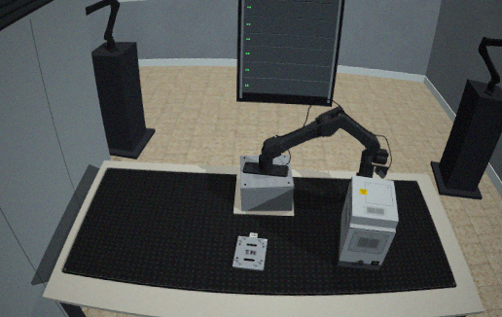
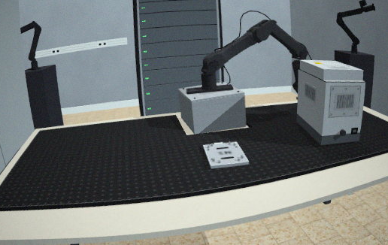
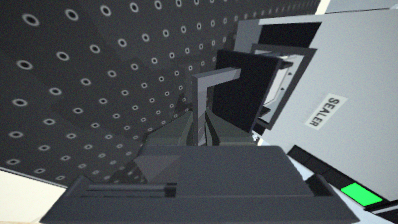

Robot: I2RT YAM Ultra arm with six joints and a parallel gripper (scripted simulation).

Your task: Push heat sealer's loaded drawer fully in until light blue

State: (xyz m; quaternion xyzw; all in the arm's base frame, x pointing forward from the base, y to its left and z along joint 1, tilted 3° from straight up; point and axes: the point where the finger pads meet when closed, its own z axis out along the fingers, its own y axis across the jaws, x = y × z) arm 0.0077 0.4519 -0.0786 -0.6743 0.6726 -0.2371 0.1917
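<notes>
Now: the dark drawer 11 cm ahead of my hand and 1 cm below it.
</notes>
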